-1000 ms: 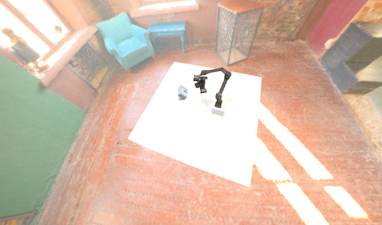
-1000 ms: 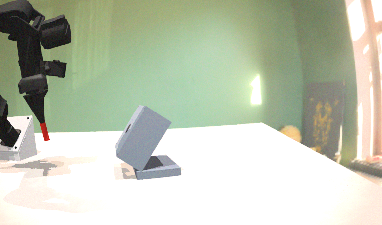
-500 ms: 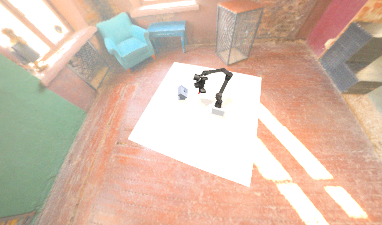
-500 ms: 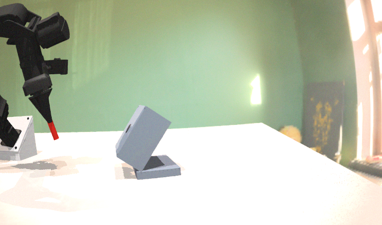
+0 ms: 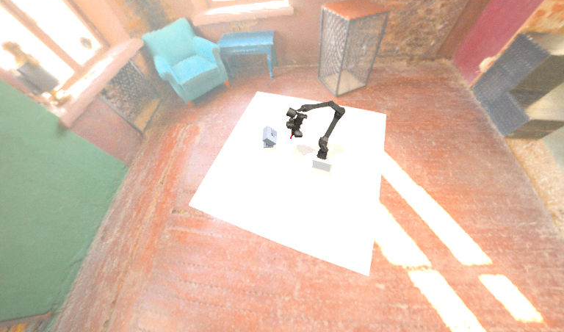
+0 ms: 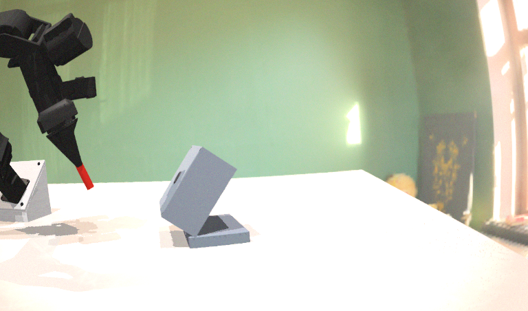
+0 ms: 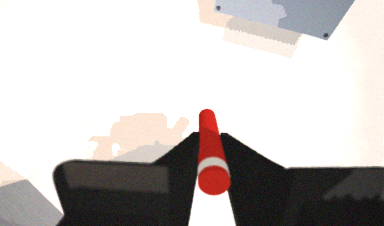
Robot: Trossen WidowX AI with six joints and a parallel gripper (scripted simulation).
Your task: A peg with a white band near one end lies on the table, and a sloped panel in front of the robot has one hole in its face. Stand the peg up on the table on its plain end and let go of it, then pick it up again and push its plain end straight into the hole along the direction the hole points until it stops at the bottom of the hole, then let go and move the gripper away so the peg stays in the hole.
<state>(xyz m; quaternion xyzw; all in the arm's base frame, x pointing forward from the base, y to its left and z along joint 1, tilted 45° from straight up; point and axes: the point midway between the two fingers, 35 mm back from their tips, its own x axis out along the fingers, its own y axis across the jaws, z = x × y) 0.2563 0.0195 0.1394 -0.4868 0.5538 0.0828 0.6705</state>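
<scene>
Now: gripper tip 18 cm short of the grey sloped panel, 5 cm to the right of it and 4 cm above it. From my gripper tip the other things lie so: red peg 2 cm above; then grey base plate 20 cm ahead, 6 cm to the left, 11 cm below.
</scene>
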